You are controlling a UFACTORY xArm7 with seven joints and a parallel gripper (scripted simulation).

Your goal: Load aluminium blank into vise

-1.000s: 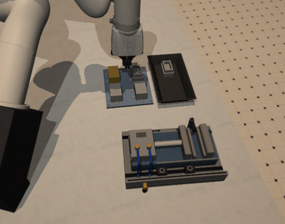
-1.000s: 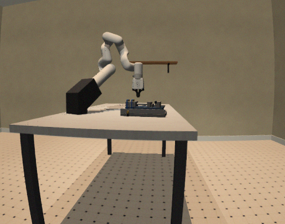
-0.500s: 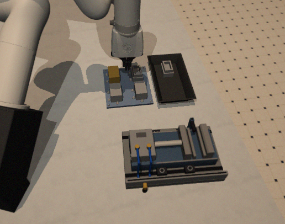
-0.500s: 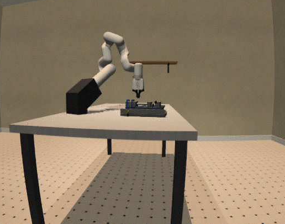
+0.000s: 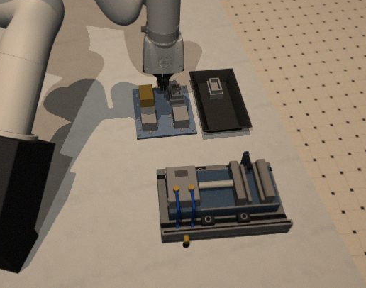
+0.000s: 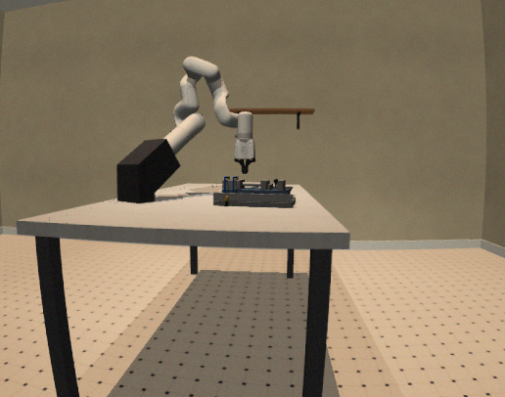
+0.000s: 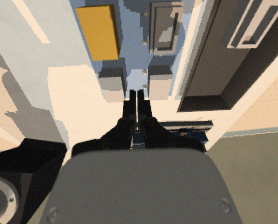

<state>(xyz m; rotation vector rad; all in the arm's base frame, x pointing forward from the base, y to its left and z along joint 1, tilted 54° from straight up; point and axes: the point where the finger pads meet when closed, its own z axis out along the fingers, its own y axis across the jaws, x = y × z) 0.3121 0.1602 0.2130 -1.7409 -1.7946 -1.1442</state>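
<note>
The brass blank is 50 mm behind my hand, 40 mm to the left of it and 100 mm below it. From my hand the other things lie so: hosed end block 70 mm ahead, 290 mm to the right, 50 mm below.
</note>
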